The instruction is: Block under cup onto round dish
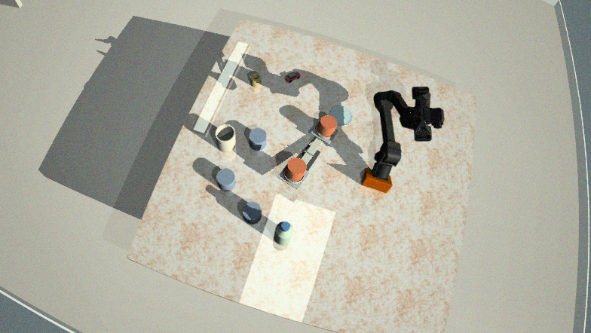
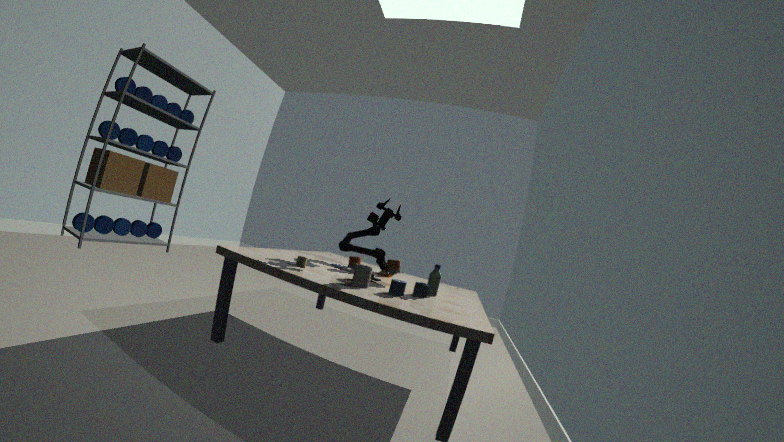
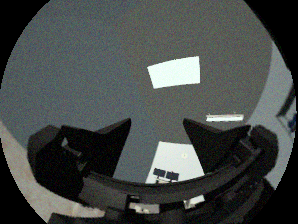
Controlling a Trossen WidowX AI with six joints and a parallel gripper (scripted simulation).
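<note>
Now: the pale green block 260 mm ahead of my gripper tip, 90 mm to the right of it and 460 mm below it. The rest, counted from my gripper tip: red toy car 470 mm ahead, 330 mm to the right, 490 mm below; pale blue round dish 210 mm ahead, 200 mm to the right, 500 mm below; cream cup 640 mm ahead, 80 mm to the left, 460 mm below.
</note>
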